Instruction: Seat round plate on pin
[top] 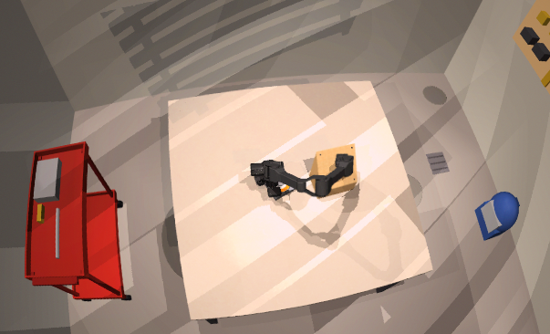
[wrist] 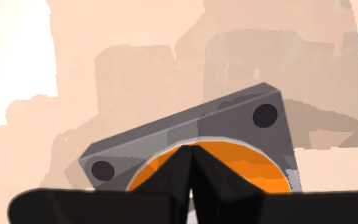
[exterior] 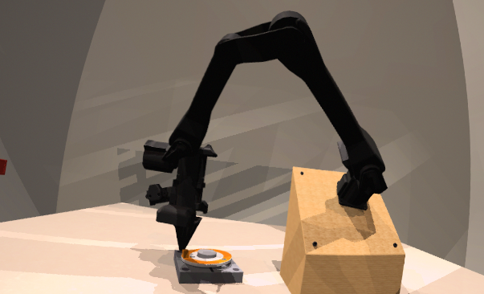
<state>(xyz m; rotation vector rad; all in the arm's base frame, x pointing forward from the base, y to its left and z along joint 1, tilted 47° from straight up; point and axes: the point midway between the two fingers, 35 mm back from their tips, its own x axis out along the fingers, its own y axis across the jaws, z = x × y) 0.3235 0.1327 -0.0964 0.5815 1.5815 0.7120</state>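
The round plate lies 30 mm behind my gripper tip and 10 mm below it. From my gripper tip the other things lie so: dark grey square base (50 mm behind, 20 mm to the right, 20 mm below).
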